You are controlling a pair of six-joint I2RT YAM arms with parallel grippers.
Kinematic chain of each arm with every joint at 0, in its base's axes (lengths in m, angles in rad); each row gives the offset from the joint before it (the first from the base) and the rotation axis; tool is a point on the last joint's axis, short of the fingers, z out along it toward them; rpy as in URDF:
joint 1: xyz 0 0 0.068 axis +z
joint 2: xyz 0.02 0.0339 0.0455 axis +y
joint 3: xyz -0.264 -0.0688 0 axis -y
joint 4: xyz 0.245 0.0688 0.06 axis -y
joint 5: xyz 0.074 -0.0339 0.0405 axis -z
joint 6: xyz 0.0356 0 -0.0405 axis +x
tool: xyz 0 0 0 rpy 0 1.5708 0
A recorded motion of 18 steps. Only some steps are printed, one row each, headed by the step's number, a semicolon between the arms.
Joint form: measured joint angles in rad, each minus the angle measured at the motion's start. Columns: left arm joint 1, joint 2, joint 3, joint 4, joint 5, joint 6; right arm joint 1, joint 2, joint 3, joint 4, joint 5, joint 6.
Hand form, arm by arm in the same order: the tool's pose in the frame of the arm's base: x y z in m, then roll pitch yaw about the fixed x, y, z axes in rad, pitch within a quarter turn. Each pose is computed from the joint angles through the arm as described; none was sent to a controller.
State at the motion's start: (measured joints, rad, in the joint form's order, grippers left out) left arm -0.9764 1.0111 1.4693 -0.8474 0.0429 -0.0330; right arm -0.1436 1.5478 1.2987 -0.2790 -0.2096 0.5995
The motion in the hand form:
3: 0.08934 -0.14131 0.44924 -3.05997 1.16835 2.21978; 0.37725 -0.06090 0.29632 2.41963 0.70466 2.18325
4: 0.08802 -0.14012 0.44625 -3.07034 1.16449 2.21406; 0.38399 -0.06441 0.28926 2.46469 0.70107 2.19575
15: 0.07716 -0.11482 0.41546 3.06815 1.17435 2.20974; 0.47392 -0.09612 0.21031 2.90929 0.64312 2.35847
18: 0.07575 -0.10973 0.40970 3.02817 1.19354 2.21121; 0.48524 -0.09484 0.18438 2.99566 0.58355 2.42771
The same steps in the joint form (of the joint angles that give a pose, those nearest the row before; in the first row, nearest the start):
3: -0.0298 -0.0378 -0.0477 -0.0019 -0.0389 0.0000; -0.0278 0.1030 0.0431 -0.0259 0.0870 -0.0248
4: -0.0347 -0.0484 -0.0633 -0.0011 -0.0484 0.0000; -0.0317 0.1381 0.0637 -0.0393 0.1102 -0.0351
15: -0.0420 -0.2029 -0.2464 0.0324 -0.1961 -0.0008; -0.0466 0.6111 0.4730 -0.2380 0.3452 -0.1312
18: -0.0420 -0.2376 -0.2872 0.0565 -0.2381 0.0000; -0.0385 0.7023 0.5386 -0.2968 0.3612 -0.1572

